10 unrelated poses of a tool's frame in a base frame.
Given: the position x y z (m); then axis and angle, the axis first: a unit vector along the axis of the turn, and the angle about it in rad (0 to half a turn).
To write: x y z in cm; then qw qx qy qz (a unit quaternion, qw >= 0). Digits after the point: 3 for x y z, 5 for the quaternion.
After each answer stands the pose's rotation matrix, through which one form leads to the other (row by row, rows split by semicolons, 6 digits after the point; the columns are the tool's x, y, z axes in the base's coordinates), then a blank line. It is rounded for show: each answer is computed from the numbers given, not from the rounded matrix.
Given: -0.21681, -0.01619, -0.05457, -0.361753, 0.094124, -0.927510, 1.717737
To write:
-21.681, -1.619, -5.457, 0.65329, -0.27388, 0.07126, -0.70222
0.003613 0.878480 0.477765; -0.956550 -0.136256 0.257772; 0.291546 -0.457938 0.839818

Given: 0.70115, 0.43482, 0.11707, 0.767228, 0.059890, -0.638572, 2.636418
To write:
70.115, 43.482, 11.707, 0.24991, 0.74288, 0.05799, -0.61831
0.228661 0.395203 -0.889679; -0.222884 -0.868364 -0.443019; -0.947648 0.299597 -0.110477

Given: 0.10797, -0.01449, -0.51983, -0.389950, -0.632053, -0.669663, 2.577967
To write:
10.797, -1.449, -51.983, 0.27810, -0.37457, -0.60712, -0.64325
-0.564722 0.812585 0.144201; 0.097045 -0.108134 0.989388; 0.819556 0.572723 -0.017791

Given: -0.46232, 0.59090, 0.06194, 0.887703, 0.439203, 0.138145, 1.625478
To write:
-46.232, 59.090, 6.194, 0.68751, 0.64463, 0.31894, 0.10032
0.776431 0.273252 0.567881; 0.549129 0.148788 -0.822386; -0.309212 0.950366 -0.034527

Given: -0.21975, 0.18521, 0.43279, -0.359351, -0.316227, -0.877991, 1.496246
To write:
-21.975, 18.521, 43.279, 0.73297, -0.24445, -0.21512, -0.59727
0.193996 0.980725 -0.023341; -0.770379 0.167033 0.615318; 0.607356 -0.101388 0.787934

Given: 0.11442, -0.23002, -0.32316, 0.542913, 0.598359, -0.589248, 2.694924
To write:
11.442, -23.002, -32.316, 0.22148, 0.52943, 0.58350, -0.57461
-0.341301 0.872375 -0.349965; 0.363308 -0.220951 -0.905090; -0.866903 -0.436053 -0.241530

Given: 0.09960, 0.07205, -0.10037, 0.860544, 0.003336, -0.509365, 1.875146
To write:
9.960, 7.205, -10.037, 0.59175, 0.69371, 0.00269, -0.41061
0.662782 0.489687 -0.566504; -0.482225 -0.299658 -0.823204; -0.572870 0.818787 0.037531

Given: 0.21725, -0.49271, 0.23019, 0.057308, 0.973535, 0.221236, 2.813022
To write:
21.725, -49.271, 23.019, 0.16355, 0.05654, 0.96043, 0.21826
-0.940112 0.037207 0.338829; 0.179989 0.898335 0.400747; -0.289472 0.437733 -0.851232

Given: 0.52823, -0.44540, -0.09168, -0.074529, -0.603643, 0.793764, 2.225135
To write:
52.823, -44.540, -9.168, 0.44236, -0.06684, -0.54137, 0.71188
-0.599699 -0.557442 -0.574125; 0.702183 -0.022473 -0.711642; 0.383796 -0.829912 0.404903

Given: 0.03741, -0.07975, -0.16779, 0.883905, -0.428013, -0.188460, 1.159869
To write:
3.741, -7.975, -16.779, 0.83650, 0.48435, -0.23454, -0.10327
0.868654 -0.054427 -0.492420; -0.399969 0.509476 -0.761879; 0.292343 0.858762 0.420789

